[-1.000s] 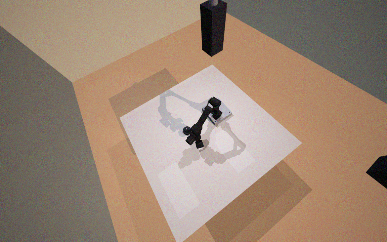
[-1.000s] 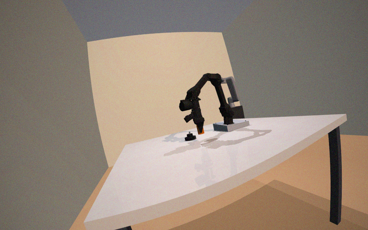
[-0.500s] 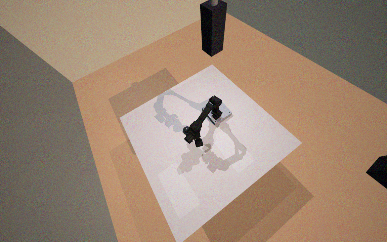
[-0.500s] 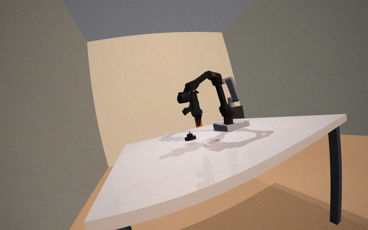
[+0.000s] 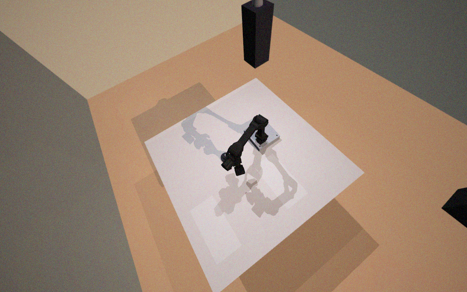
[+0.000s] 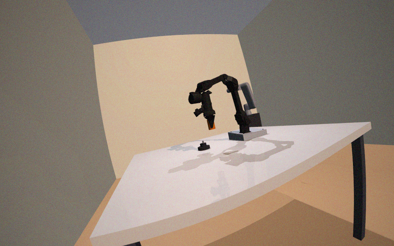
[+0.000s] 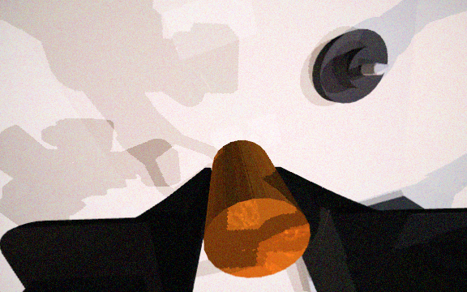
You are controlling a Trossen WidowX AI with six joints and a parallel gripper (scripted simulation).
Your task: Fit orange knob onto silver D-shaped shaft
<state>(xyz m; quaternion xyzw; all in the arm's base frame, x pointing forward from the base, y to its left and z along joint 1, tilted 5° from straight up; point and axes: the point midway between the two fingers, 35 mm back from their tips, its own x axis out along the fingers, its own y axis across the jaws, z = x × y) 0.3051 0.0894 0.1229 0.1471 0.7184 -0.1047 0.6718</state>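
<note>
Right now my gripper tip is 10 mm short of the dark round pedestal, 170 mm to the left of it and 110 mm above it. Round my gripper tip: orange knob: 30 mm above.
</note>
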